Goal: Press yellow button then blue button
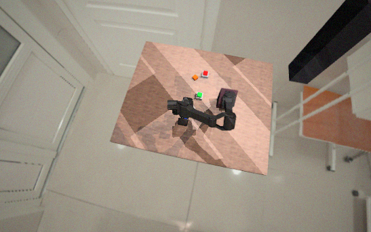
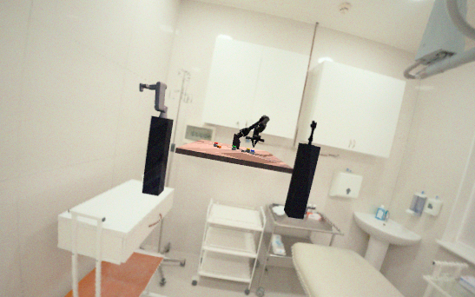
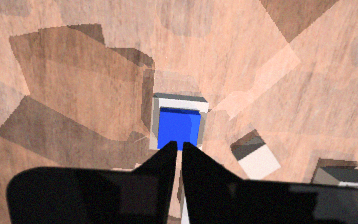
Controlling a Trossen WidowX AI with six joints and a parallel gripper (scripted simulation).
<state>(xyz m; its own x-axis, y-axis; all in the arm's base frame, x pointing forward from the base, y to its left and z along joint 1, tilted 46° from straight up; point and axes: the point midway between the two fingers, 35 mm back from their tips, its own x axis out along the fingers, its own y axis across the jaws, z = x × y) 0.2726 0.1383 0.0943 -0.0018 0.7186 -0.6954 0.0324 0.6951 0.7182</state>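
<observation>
My gripper tip is now 30 mm above the blue button. From my gripper tip the other things lie so: pale block (40 mm behind, 80 mm to the right, 60 mm below); then green button (70 mm behind, 190 mm to the right, 30 mm below); then yellow button (90 mm behind, 40 mm to the right, 30 mm below).
</observation>
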